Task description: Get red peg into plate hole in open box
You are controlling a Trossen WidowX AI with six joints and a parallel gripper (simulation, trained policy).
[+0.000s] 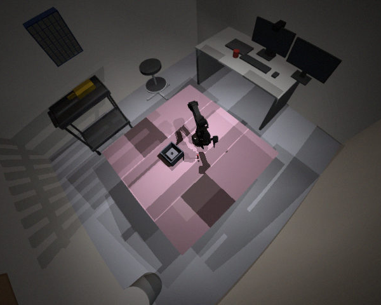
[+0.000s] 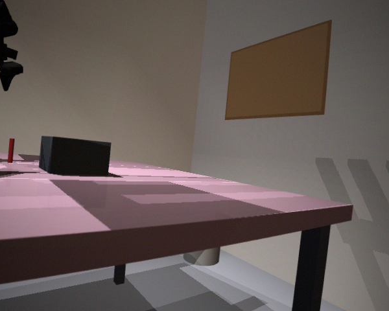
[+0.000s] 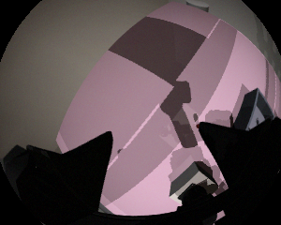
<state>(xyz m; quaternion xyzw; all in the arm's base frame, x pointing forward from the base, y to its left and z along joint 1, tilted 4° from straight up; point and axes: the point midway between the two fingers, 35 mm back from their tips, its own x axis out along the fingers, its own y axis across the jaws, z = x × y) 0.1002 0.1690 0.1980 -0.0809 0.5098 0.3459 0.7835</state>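
Right now the red peg is 50 mm ahead of my gripper tip, 80 mm to the right of it and 210 mm below it. The rest, counted from my gripper tip: dark box: 190 mm ahead, 290 mm to the right, 220 mm below; light plate: 190 mm ahead, 290 mm to the right, 210 mm below.
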